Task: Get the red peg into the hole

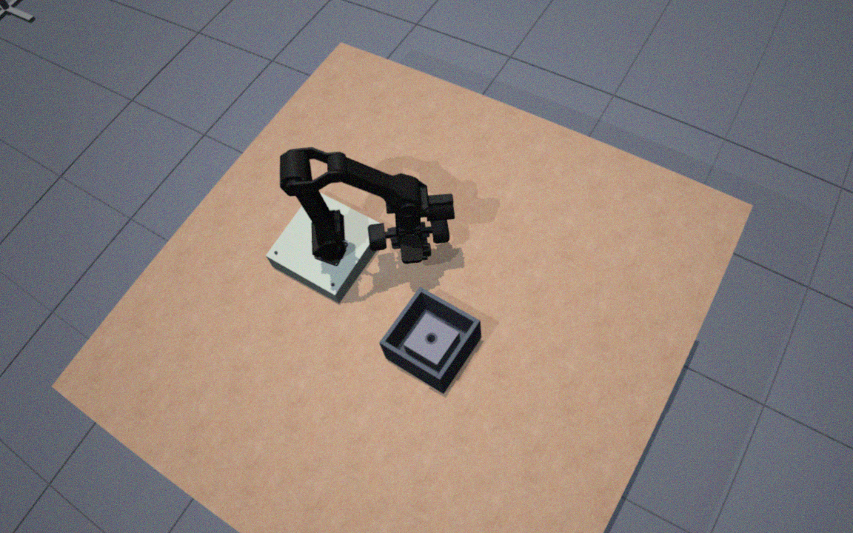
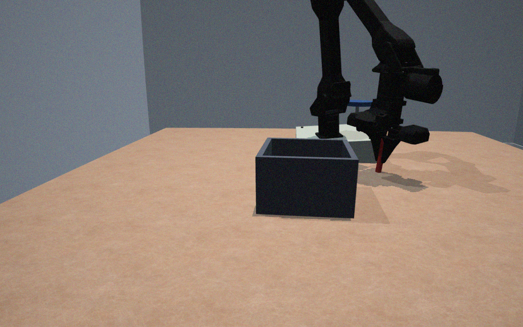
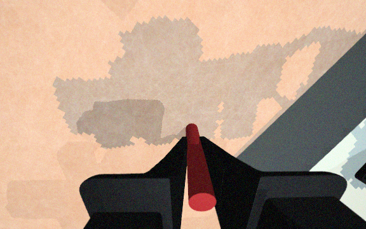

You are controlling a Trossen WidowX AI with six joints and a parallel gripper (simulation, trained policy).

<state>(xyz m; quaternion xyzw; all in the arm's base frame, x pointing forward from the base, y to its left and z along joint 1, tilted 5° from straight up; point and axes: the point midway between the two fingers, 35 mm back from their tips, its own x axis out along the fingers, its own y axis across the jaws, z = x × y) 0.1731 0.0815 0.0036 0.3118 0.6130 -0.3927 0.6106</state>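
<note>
The plate is 15 cm ahead of my gripper tip, 21 cm to the right of it and 2 cm above it. Round my gripper tip: red peg: 2 cm above; dark box: 15 cm ahead, 21 cm to the right.
</note>
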